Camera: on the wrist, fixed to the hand. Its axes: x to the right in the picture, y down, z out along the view.
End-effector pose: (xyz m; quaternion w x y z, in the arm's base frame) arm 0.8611 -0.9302 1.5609 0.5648 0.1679 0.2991 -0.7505
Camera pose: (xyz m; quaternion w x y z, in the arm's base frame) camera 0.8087 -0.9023 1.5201 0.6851 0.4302 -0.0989 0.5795
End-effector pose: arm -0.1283 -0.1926 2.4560 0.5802 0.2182 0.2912 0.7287
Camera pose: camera -0.1361 -0.1761 2.3863 0.7748 -0.1868 0.1033 -0.5950
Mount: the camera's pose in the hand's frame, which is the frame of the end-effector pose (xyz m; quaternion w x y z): 0.0192 -0.0442 -0.0535 0.0053 -0.0289 -0.1594 -0.9868
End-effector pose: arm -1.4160 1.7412 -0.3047 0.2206 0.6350 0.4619 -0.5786
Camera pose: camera -1.4266 1.8122 -0.2990 0.4778 0.5510 -0.6106 0.3086
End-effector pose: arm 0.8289 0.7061 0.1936 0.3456 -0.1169 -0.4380 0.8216
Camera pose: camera 0.8619 0.7698 0.1996 0.7394 0.5526 -0.1965 -0.3307
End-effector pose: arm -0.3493 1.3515 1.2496 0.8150 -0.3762 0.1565 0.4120
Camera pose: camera -0.2997 1.3057 1.2244 0.4249 -0.1143 -0.5122 -0.7376
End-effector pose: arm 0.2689 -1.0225 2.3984 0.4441 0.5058 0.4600 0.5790
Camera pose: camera 0.2161 -1.0001 2.3549 0.6617 -0.3718 0.4141 -0.5025
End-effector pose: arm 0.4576 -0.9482 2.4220 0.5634 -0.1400 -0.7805 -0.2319
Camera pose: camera 0.4737 -1.0145 2.4449 0.3543 -0.7162 0.2254 0.5574
